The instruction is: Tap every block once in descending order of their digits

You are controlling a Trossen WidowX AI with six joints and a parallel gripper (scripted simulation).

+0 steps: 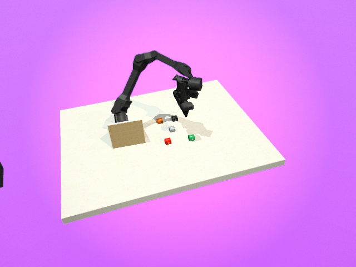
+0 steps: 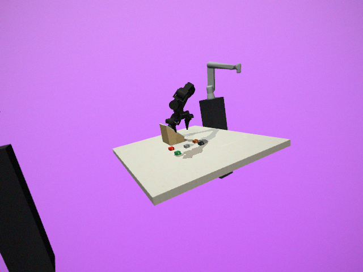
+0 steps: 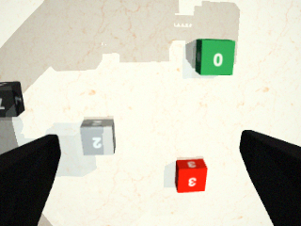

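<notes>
My gripper tip is 160 mm to the right of the orange block, 130 mm above it and 90 mm past it. From my gripper tip the other things lie so: green block 130 mm below, 70 mm to the right, 10 mm ahead; grey block 130 mm below, 60 mm behind, 50 mm to the left; red block 130 mm below, 120 mm behind, 40 mm to the right.
</notes>
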